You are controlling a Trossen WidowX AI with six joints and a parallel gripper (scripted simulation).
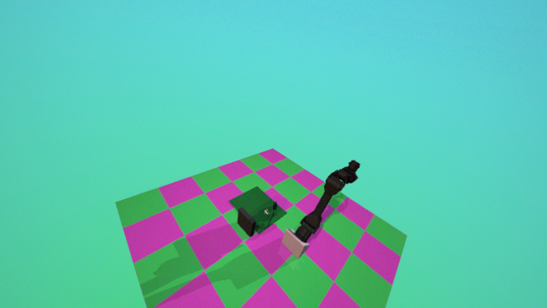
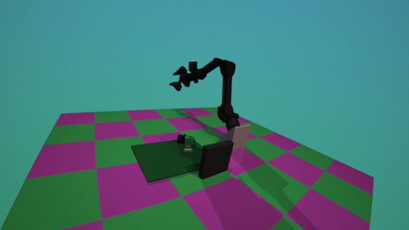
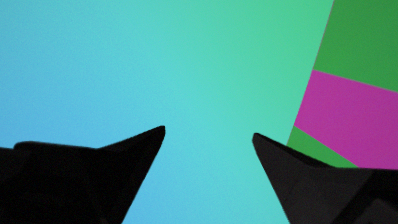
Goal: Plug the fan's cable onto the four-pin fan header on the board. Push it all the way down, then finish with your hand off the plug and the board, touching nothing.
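The black fan plug lies 12 cm ahead of my gripper tip, 53 cm to the left of it and 22 cm below it. From my gripper tip the other things lie so: dark green board: 19 cm ahead, 62 cm to the left, 25 cm below; then pale four-pin header: 12 cm ahead, 60 cm to the left, 24 cm below; then black fan: 10 cm ahead, 77 cm to the left, 18 cm below.
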